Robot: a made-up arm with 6 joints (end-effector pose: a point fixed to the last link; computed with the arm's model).
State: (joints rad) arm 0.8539 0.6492 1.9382 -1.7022 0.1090 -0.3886
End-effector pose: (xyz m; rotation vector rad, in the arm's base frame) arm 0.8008 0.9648 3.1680 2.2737 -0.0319 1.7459
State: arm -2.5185 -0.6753 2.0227 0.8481 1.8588 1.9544
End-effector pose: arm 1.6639 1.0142 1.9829 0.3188 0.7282 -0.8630
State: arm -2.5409 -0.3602 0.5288 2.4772 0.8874 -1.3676
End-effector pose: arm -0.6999 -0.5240 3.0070 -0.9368 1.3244 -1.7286
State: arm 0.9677 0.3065 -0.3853 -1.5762 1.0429 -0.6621
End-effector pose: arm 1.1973 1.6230 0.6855 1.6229 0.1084 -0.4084
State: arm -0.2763 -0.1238 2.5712 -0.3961 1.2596 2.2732
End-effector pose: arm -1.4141 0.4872 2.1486 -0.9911 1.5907 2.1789
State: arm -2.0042 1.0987 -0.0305 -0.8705 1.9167 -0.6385
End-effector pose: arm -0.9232 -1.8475 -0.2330 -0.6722 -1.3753 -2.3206
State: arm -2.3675 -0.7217 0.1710 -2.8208 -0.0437 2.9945
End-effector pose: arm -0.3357 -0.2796 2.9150 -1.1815 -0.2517 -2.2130
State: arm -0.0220 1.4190 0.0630 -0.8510 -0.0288 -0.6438
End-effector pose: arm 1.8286 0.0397 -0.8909 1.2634 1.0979 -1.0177
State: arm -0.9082 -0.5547 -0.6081 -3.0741 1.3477 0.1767
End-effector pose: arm 0.8172 -1.0272 1.4800 -1.9533 0.8395 1.7344
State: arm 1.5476 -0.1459 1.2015 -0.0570 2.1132 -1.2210
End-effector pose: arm -0.0159 0.2187 3.2691 -1.2608 1.5311 -0.7202
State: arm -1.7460 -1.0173 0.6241 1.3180 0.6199 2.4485
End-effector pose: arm 0.2448 0.8649 2.9080 0.6137 -0.8587 0.4229
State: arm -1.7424 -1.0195 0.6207 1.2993 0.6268 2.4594
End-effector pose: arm 0.2435 0.8660 2.9060 0.6155 -0.8472 0.4348
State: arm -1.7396 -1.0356 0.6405 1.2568 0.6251 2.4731
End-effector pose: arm 0.2553 0.9385 2.8828 0.5924 -0.8205 0.4808
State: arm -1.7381 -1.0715 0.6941 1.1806 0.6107 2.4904
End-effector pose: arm 0.2852 1.1113 2.8184 0.5354 -0.7682 0.5733
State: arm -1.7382 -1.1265 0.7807 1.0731 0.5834 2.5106
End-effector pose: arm 0.3312 1.3726 2.6884 0.4501 -0.6822 0.7037
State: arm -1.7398 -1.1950 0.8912 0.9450 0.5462 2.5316
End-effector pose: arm 0.3866 1.6774 2.4756 0.3529 -0.5596 0.8499
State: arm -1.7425 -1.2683 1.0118 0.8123 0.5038 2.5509
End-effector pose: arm 0.4416 1.9660 2.1898 0.2616 -0.4094 0.9853
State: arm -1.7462 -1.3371 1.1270 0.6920 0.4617 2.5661
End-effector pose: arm 0.4888 2.1909 1.8734 0.1885 -0.2526 1.0892
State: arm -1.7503 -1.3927 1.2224 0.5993 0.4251 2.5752
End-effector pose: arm 0.5237 2.3346 1.5881 0.1383 -0.1171 1.1544
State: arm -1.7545 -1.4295 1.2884 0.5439 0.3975 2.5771
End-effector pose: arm 0.5471 2.4089 1.3847 0.1088 -0.0255 1.1864
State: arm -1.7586 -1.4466 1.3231 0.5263 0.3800 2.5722
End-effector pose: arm 0.5622 2.4377 1.2821 0.0951 0.0151 1.1962
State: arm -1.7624 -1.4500 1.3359 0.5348 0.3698 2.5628
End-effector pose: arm 0.5722 2.4436 1.2530 0.0904 0.0188 1.1944
